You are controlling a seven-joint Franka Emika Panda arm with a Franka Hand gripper.
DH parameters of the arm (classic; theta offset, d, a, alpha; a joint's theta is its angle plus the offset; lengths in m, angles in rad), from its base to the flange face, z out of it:
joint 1: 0 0.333 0 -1.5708
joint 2: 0 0 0 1.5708
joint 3: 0 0.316 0.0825 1.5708
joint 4: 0 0 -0.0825 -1.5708
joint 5: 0 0.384 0 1.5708
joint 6: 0 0 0.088 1.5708
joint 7: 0 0.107 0 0
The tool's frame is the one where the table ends.
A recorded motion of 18 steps. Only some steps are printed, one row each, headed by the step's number.
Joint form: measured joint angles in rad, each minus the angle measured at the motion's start. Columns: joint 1, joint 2, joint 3, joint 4, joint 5, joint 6, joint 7.
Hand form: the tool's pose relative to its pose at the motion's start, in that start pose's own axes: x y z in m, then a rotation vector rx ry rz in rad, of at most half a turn. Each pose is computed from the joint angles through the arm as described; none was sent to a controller.
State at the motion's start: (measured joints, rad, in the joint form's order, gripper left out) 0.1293 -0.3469 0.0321 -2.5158 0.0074 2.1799 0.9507
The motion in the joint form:
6: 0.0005 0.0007 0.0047 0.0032 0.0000 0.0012 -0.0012
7: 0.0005 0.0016 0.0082 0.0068 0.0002 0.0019 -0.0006
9: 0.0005 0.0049 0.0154 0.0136 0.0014 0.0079 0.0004
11: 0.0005 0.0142 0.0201 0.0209 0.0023 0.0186 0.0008
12: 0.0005 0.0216 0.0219 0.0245 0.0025 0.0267 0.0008
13: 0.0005 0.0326 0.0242 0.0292 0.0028 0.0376 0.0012
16: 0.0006 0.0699 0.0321 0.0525 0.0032 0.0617 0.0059
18: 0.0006 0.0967 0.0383 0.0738 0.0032 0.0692 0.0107
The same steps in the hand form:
6: -0.0012 -0.0021 -0.0012 0.0021 0.0034 -0.0062
7: -0.0019 -0.0038 -0.0025 0.0043 0.0061 -0.0088
9: -0.0030 -0.0077 -0.0047 0.0114 0.0125 -0.0140
11: -0.0026 -0.0119 -0.0050 0.0183 0.0177 -0.0177
12: -0.0020 -0.0143 -0.0041 0.0218 0.0202 -0.0194
13: -0.0011 -0.0174 -0.0024 0.0257 0.0227 -0.0212
16: 0.0020 -0.0286 0.0013 0.0342 0.0281 -0.0244
18: 0.0040 -0.0369 0.0032 0.0361 0.0289 -0.0260

